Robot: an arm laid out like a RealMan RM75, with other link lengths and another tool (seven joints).
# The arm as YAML. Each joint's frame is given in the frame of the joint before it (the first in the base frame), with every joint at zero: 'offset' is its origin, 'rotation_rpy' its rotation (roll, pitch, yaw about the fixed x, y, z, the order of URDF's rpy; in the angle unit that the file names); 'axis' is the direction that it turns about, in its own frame. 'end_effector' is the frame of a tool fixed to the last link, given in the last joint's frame.
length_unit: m
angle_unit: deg
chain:
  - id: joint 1
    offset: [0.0, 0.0, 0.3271]
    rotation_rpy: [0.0, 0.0, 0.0]
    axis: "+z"
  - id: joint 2
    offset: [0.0, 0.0, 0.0]
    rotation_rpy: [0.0, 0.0, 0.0]
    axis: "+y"
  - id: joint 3
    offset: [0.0, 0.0, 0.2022]
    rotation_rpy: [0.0, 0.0, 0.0]
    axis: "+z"
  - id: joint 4
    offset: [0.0, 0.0, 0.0]
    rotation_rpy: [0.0, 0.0, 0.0]
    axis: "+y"
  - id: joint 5
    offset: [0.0, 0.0, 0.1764]
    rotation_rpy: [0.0, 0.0, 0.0]
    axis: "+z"
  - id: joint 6
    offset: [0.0, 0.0, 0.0]
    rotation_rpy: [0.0, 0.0, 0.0]
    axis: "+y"
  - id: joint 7
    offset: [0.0, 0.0, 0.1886]
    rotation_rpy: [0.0, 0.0, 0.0]
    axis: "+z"
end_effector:
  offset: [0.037, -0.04, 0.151]
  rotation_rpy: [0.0, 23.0, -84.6]
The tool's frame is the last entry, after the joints.
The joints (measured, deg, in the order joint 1, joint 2, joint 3, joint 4, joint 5, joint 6, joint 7), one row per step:
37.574 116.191 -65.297 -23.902 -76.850 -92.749 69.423
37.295 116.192 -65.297 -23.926 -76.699 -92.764 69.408
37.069 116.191 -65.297 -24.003 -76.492 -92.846 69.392
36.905 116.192 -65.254 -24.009 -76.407 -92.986 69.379
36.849 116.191 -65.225 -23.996 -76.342 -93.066 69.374
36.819 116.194 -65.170 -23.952 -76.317 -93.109 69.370
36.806 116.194 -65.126 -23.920 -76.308 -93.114 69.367
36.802 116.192 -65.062 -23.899 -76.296 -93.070 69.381
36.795 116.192 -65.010 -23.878 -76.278 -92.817 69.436
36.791 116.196 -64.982 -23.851 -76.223 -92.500 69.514
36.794 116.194 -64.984 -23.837 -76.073 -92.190 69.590
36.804 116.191 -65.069 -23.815 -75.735 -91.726 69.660
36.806 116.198 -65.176 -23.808 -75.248 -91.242 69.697
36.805 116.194 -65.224 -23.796 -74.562 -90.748 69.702
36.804 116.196 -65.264 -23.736 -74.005 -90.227 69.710
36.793 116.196 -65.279 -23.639 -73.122 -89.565 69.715
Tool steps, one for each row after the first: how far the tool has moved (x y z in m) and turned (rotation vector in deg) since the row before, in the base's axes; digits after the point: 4 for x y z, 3 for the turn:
0.0011 0.0004 0.0007 0.090 0.130 -0.277
0.0002 0.0003 0.0011 0.116 0.204 -0.148
0.0002 -0.0002 0.0007 0.015 0.163 -0.093
-0.0001 -0.0001 0.0004 0.010 0.110 -0.036
0.0000 0.0001 0.0003 0.006 0.078 -0.064
0.0001 0.0002 0.0002 0.017 0.036 -0.055
0.0002 0.0005 0.0002 0.053 0.025 -0.092
0.0009 0.0015 -0.0001 0.119 -0.074 -0.265
0.0010 0.0017 -0.0001 0.129 -0.080 -0.326
0.0006 0.0019 0.0002 0.164 -0.020 -0.313
0.0006 0.0028 0.0004 0.273 0.013 -0.429
0.0002 0.0033 0.0009 0.366 0.115 -0.447
-0.0003 0.0042 0.0020 0.536 0.293 -0.520
0.0004 0.0039 0.0014 0.454 0.187 -0.555
0.0001 0.0056 0.0027 0.677 0.402 -0.794

